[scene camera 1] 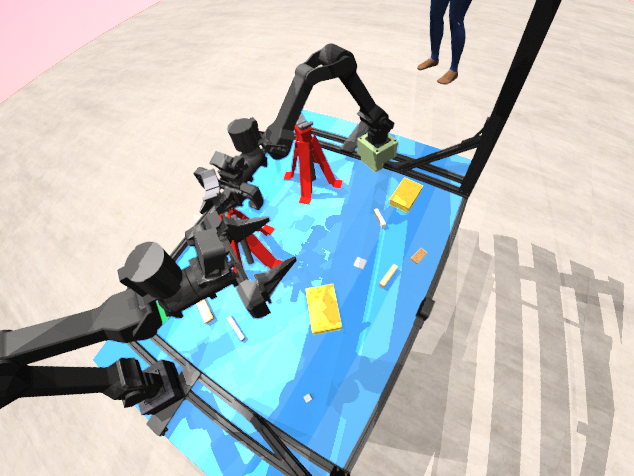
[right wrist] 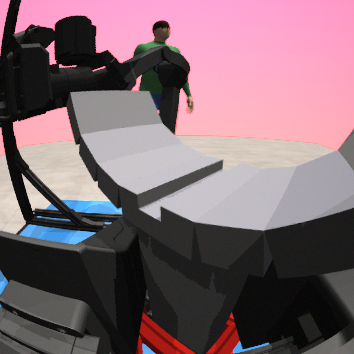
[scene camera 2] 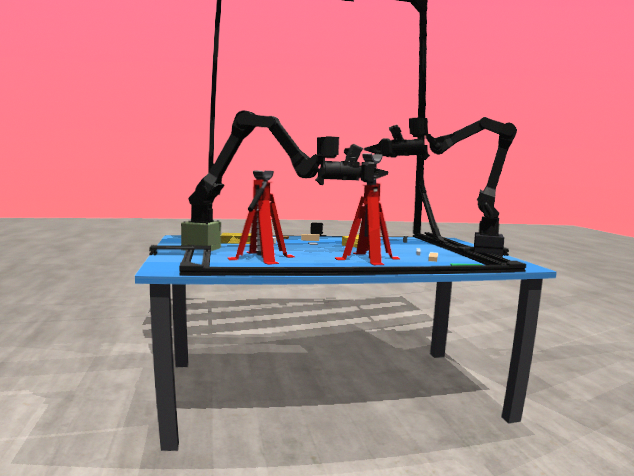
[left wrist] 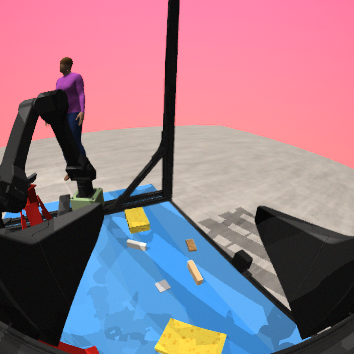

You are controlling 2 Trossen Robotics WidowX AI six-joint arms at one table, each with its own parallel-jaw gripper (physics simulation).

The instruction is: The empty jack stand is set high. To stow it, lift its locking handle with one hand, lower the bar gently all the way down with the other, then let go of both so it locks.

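The near red jack stand (scene camera 1: 260,250) (scene camera 2: 370,222) (right wrist: 165,338) has its dark bar (right wrist: 186,281) raised and a grey saddle (scene camera 1: 207,183) (right wrist: 168,175) on top. My right gripper (scene camera 1: 223,195) (scene camera 2: 374,174) (right wrist: 180,203) reaches in sideways and is shut on the bar just under the saddle. My left gripper (scene camera 1: 282,238) (scene camera 2: 368,148) (left wrist: 181,213) is open and empty. It hovers beside and a little above the stand's top, touching nothing. The stand's locking handle is hidden by the arms.
A second red jack stand (scene camera 1: 308,161) (scene camera 2: 263,222) (left wrist: 33,211) stands near the right arm's green base (scene camera 1: 376,151). Two yellow sponges (scene camera 1: 323,308) (scene camera 1: 406,194) and several small blocks lie on the blue table (scene camera 1: 381,359). A black frame post (scene camera 1: 504,104) rises at the table's corner.
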